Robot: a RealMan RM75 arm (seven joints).
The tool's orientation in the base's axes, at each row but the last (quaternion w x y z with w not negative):
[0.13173 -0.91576 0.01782 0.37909]
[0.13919 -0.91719 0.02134 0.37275]
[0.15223 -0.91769 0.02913 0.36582]
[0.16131 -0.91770 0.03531 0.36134]
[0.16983 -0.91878 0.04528 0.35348]
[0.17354 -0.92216 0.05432 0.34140]
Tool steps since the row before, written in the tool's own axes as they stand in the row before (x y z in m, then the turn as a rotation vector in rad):
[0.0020 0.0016 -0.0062 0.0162 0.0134 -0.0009]
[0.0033 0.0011 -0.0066 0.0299 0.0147 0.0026]
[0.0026 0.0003 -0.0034 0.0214 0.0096 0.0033]
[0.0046 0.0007 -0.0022 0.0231 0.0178 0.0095]
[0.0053 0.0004 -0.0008 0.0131 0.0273 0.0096]
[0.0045 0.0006 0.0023 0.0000 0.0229 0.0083]
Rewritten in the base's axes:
[0.0055 -0.0030 0.0024 0.0104 -0.0121 -0.0138]
[0.0067 -0.0026 0.0020 0.0177 -0.0115 -0.0259]
[0.0041 -0.0012 0.0005 0.0119 -0.0069 -0.0193]
[0.0047 -0.0011 -0.0018 0.0076 -0.0126 -0.0269]
[0.0044 -0.0005 -0.0031 -0.0019 -0.0218 -0.0230]
[0.0019 0.0003 -0.0047 -0.0101 -0.0184 -0.0123]

